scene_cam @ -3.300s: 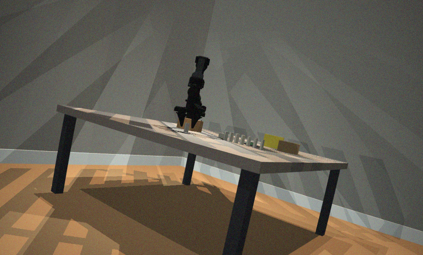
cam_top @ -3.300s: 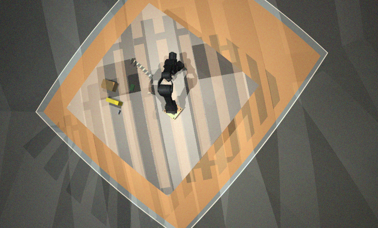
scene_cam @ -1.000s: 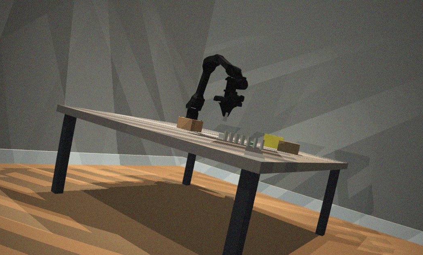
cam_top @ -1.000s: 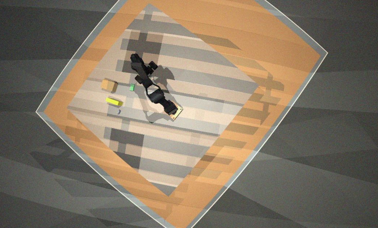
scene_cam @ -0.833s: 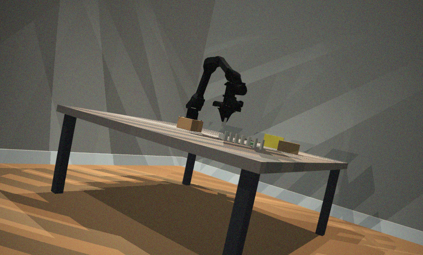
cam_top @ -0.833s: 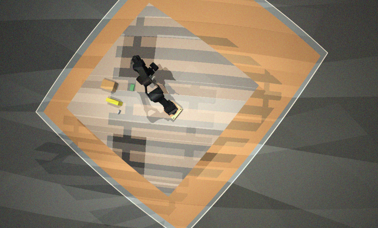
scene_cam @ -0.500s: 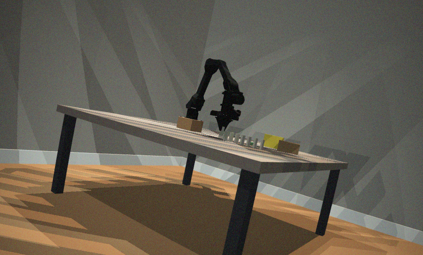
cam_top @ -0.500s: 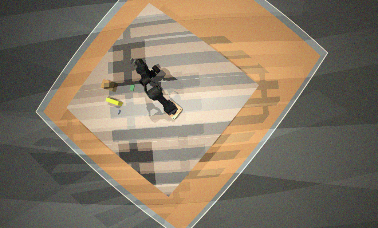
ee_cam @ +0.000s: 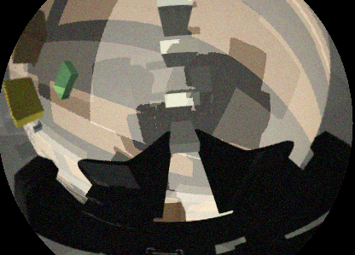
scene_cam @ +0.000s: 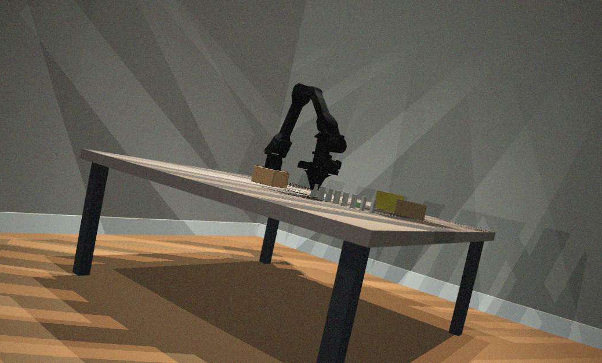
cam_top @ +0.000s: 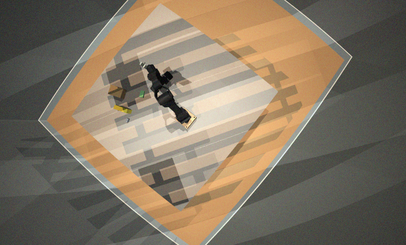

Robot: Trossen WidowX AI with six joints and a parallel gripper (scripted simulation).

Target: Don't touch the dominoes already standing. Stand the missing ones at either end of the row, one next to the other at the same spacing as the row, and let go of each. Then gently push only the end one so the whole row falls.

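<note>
My gripper tip is now 400 mm to the right of the small dark piece, 140 mm short of it and 20 mm above it. Round my gripper tip: yellow block (340 mm to the left, 210 mm ahead, 10 mm above); brown box (330 mm ahead, 240 mm to the left); green block (150 mm to the left, 140 mm ahead, 20 mm below).
</note>
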